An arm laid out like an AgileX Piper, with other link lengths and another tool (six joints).
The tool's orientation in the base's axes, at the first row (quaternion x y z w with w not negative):
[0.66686 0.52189 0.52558 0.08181]
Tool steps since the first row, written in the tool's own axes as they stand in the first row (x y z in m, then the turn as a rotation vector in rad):
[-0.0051 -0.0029 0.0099 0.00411 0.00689 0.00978]
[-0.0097 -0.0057 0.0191 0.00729 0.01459 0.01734]
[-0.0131 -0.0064 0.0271 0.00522 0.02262 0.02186]
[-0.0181 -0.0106 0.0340 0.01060 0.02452 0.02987]
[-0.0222 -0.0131 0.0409 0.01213 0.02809 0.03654]
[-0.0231 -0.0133 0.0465 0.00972 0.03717 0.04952]
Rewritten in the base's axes. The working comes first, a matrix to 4 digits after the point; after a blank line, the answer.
The tool's axes in the first row as the columns of a matrix, in the base's axes (used below as rounded here):
[-0.0972 0.6101 0.7864]
[0.7821 -0.4419 0.4395]
[0.6156 0.6577 -0.4341]

[0.0065 0.0016 -0.0093 0.01150 0.00447 0.00282]
[0.0125 0.0033 -0.0180 0.02183 0.00688 0.00656]
[0.0187 0.0045 -0.0240 0.03048 0.00369 0.00860]
[0.0220 0.0055 -0.0329 0.03742 0.01058 0.00969]
[0.0263 0.0064 -0.0400 0.04469 0.01313 0.01008]
[0.0307 0.0082 -0.0432 0.06068 0.01294 0.00893]

